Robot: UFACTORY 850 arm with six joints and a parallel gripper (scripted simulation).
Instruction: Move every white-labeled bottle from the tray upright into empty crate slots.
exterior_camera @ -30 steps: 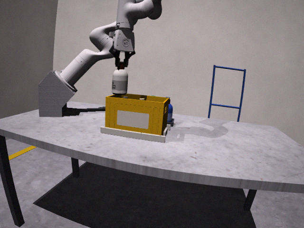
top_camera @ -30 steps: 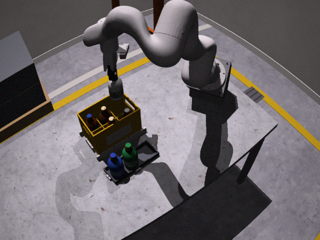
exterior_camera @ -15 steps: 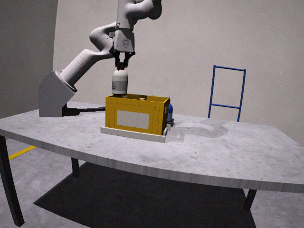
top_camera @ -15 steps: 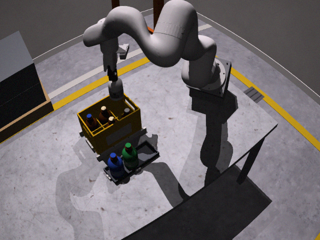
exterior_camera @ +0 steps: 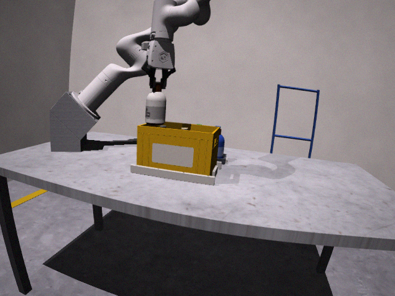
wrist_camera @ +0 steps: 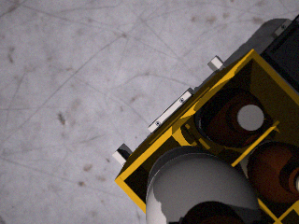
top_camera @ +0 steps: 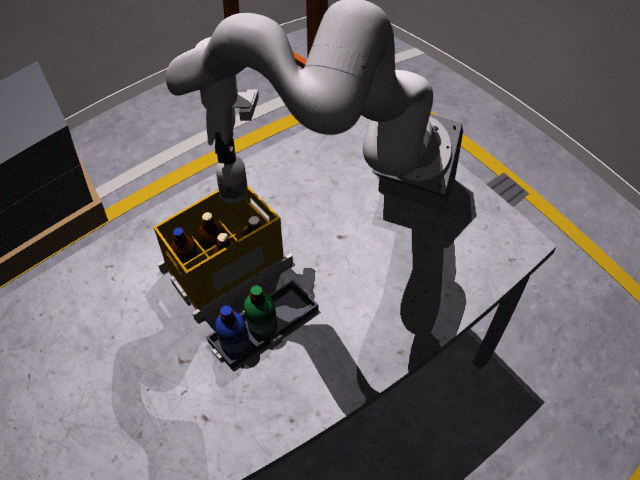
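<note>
Now: the white-labeled bottle 7 cm below my hand. The rest, counted from my hand: crate: 8 cm ahead, 6 cm to the left, 25 cm below; then green bottle: 7 cm ahead, 28 cm to the left, 25 cm below; then blue bottle: 15 cm ahead, 30 cm to the left, 25 cm below.
</note>
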